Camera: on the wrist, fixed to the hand. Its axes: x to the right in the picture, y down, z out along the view.
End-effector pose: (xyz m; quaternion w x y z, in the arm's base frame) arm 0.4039 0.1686 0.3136 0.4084 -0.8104 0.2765 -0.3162
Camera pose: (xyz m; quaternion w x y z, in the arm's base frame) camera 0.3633 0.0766 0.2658 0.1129 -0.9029 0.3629 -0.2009
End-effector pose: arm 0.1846 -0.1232 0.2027 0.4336 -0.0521 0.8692 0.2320
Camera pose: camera 0.1031 -0.0598 0.2443 0.3962 -0.1952 0.7379 0.5103
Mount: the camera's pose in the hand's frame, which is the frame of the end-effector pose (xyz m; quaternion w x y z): 0.0250 0.0949 -0.0525 0.9417 -0.3364 -0.0057 -0.0019
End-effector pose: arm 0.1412 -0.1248 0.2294 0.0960 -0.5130 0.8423 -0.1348
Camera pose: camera 0.0345 -0.0988 0.2475 0.0776 0.5177 -0.8370 -0.1591
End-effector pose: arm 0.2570 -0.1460 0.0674 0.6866 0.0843 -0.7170 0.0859
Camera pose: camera 0.2842 -0.0414 0.0939 0.6710 -0.1497 -0.7079 -0.1621
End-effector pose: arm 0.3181 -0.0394 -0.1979 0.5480 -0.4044 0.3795 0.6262
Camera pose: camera 0.2268 -0.0887 -0.2381 0.3834 -0.5623 0.1428 0.7186
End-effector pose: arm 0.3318 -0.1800 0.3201 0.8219 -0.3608 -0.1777 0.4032
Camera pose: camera 0.3270 -0.1445 0.2147 0.6524 -0.6137 -0.3084 0.3204
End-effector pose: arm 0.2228 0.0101 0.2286 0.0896 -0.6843 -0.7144 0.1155
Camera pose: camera 0.3275 0.0408 0.2508 0.1497 0.6725 0.7134 0.1278
